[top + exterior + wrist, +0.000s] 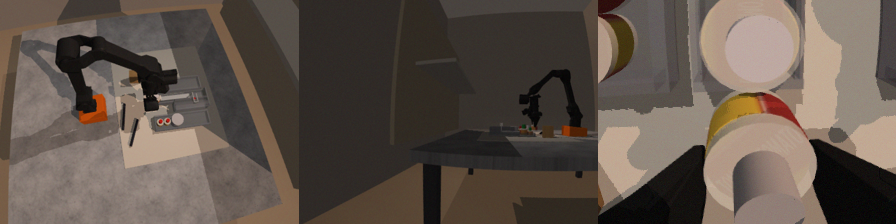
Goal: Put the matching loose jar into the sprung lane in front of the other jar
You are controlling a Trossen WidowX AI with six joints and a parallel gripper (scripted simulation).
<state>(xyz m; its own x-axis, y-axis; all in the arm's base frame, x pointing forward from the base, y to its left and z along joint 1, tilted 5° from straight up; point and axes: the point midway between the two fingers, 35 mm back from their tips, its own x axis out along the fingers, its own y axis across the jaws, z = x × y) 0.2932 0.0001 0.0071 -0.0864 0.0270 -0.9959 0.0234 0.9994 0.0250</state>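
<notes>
Right now the grey lane rack is 190 mm ahead of my gripper tip, 40 mm below it and 30 mm to the right of it. Round my gripper tip: pale pusher plate (150 mm ahead, 30 mm to the right, 10 mm below); then brown box (140 mm to the left, 50 mm behind, 20 mm below); then grey disc (130 mm to the right, 120 mm ahead, 30 mm below).
</notes>
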